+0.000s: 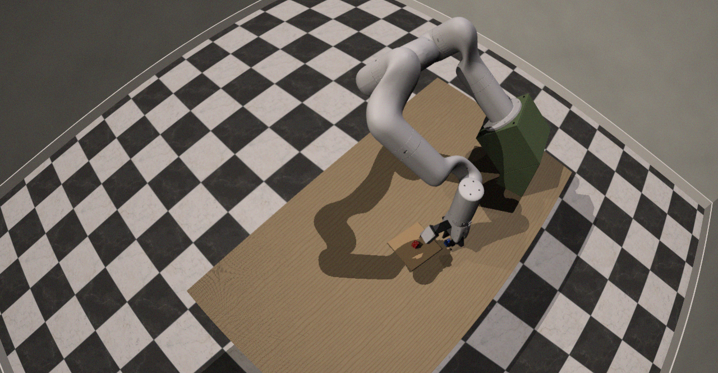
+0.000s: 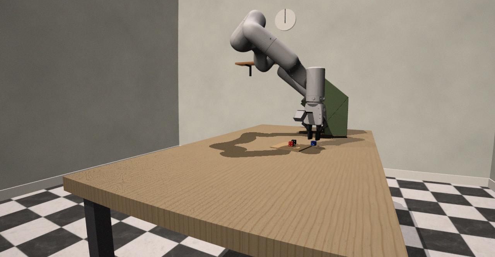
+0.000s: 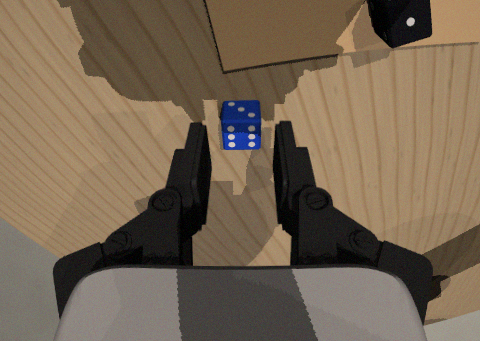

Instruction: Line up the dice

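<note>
The blue die lies 4 cm below my hand. Round my hand: tan mat 9 cm to the right, 8 cm ahead, 4 cm below; then red die 9 cm to the right, 8 cm ahead, 3 cm below; then black die 9 cm to the right, 3 cm below, 3 cm ahead.
</note>
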